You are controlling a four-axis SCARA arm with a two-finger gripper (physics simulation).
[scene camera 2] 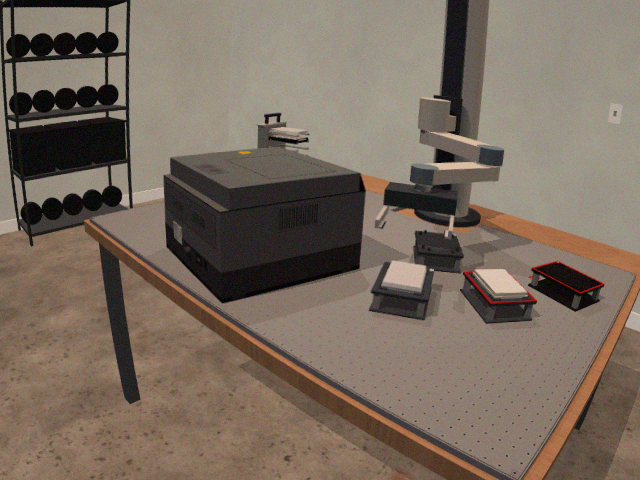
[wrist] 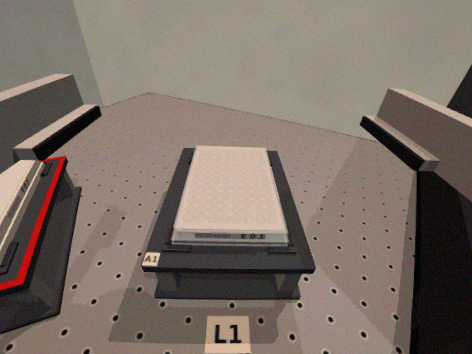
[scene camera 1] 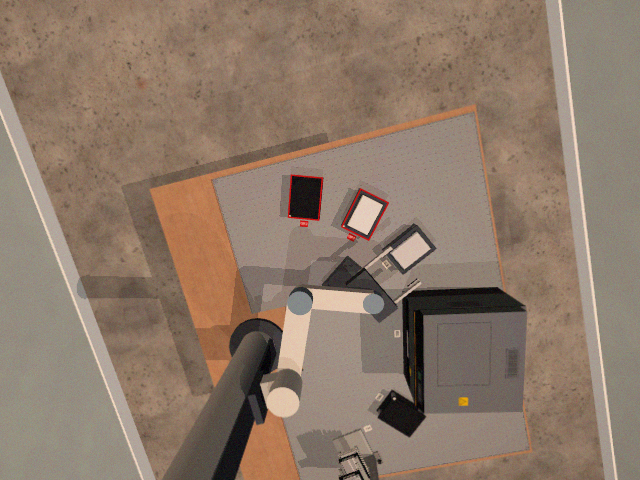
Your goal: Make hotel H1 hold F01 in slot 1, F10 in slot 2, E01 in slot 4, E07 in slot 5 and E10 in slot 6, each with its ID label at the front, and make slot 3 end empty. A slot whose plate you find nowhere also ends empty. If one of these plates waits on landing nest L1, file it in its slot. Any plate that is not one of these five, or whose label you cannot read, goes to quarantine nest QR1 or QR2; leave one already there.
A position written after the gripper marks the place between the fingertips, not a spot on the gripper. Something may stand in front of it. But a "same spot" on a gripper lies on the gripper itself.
Scene:
gripper: scene camera 2; wrist; scene camera 1 405, 264
plate E01: scene camera 2 401, 276; wrist; scene camera 1
same spot on gripper: [wrist: 423, 134] = [scene camera 2: 381, 219]
same spot on plate E01: [wrist: 230, 198] = [scene camera 1: 405, 255]

